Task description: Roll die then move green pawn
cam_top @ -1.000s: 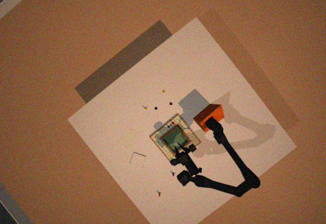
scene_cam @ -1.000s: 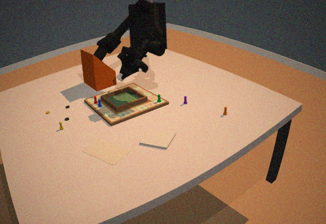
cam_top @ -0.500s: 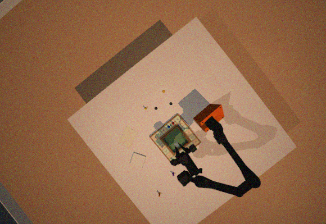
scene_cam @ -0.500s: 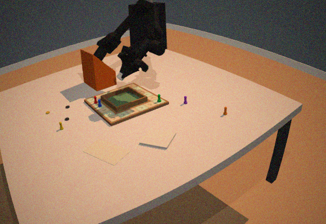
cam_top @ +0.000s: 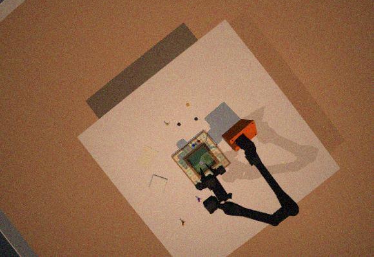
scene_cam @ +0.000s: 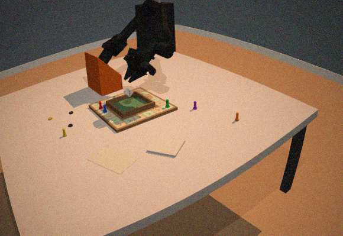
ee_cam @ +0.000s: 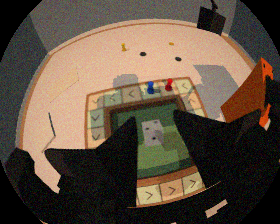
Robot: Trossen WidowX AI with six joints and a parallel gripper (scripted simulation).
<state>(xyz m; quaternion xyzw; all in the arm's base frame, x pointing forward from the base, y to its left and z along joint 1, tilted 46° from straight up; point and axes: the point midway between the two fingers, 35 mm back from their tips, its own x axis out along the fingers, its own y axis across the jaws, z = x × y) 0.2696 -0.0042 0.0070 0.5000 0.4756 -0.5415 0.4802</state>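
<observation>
Right now the white die is 1 cm to the left of my gripper tip and 3 cm below it. Also, from my gripper tip: blue pawn 3 cm behind, 11 cm to the right, 10 cm below; green pawn 12 cm ahead, 11 cm to the left, 10 cm below; red pawn 7 cm behind, 10 cm to the right, 10 cm below.
</observation>
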